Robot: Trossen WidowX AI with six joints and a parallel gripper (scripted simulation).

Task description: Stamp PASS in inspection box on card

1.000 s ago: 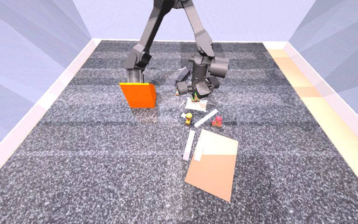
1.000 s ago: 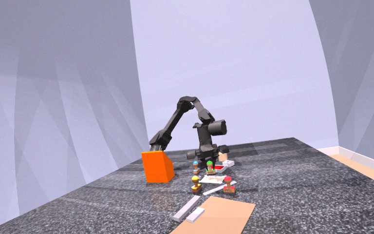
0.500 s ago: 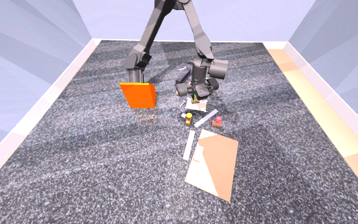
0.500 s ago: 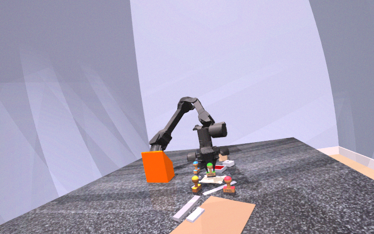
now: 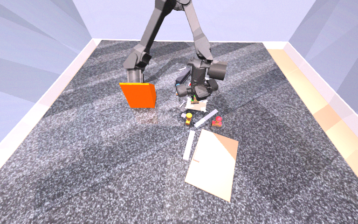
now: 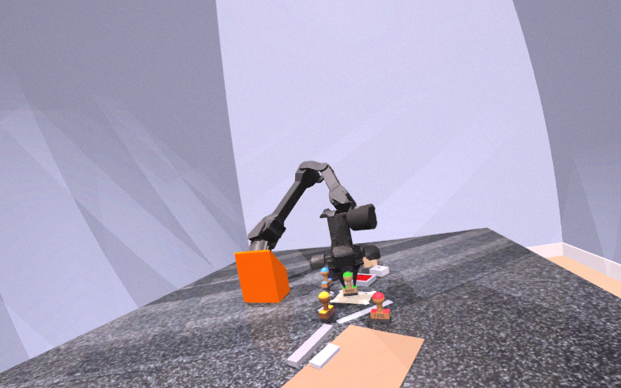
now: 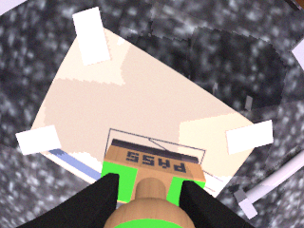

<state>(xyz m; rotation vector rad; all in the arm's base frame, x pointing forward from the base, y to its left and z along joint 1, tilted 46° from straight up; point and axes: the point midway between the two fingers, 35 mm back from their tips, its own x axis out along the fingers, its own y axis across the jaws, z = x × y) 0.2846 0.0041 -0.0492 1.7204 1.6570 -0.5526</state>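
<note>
Right now the green stamp is right at my gripper tip. The rest, counted from my gripper tip: red ink pad (2 cm ahead, 10 cm to the left, 2 cm below); white card (1 cm ahead, 1 cm to the right, 3 cm below); blue-knobbed stamp (8 cm behind, 8 cm to the left, 1 cm below).
</note>
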